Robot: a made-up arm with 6 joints. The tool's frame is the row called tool.
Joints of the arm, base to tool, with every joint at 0 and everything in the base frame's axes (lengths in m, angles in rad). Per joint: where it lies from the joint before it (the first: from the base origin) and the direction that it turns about. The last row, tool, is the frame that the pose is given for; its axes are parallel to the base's.
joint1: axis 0 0 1 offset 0 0 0.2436
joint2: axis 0 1 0 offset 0 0 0
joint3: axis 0 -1 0 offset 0 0 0.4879
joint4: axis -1 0 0 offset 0 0 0
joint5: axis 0 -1 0 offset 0.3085 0 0
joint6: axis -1 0 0 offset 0 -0.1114 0
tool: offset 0 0 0
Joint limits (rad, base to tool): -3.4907..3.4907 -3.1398..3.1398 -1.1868..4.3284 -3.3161..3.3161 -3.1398..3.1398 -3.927..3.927
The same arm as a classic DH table. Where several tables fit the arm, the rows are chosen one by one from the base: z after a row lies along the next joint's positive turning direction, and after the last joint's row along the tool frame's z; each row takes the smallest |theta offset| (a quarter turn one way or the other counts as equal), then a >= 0, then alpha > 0; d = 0 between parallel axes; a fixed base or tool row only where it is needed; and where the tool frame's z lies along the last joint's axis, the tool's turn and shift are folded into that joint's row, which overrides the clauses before.
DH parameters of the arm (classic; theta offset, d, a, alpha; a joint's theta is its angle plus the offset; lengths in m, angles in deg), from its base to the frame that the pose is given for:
joint1: 0 0.2436 0 -90
joint2: -90 0 0.4879 180
joint3: 0 0 0 -90
joint4: 0 -0.3085 0 90
joint5: 0 0.1114 0 -90
joint6: 90 0 0 90
tool (fixed): -90 0 0 0
Joint limits (deg, base to tool): -200..200 -179.9..179.9 -68..248 -190..190 -179.9..179.9 -225..225

